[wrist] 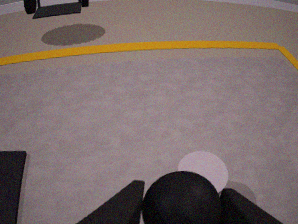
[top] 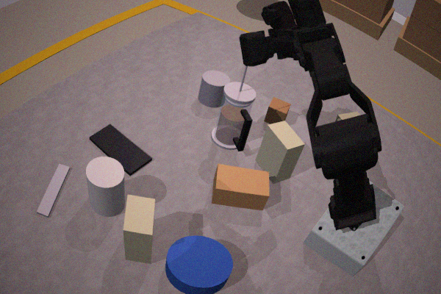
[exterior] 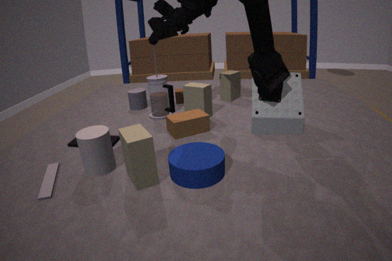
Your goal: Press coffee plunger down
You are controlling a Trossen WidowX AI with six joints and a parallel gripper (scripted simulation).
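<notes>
Right now the glass coffee press is 2 cm behind my gripper tip, 1 cm to the left of it and 13 cm below it. The rest, counted from my gripper tip: grey cylinder (12 cm ahead, 7 cm to the right, 23 cm below); orange box (14 cm behind, 11 cm to the left, 24 cm below); small brown box (3 cm behind, 16 cm to the right, 24 cm below).
</notes>
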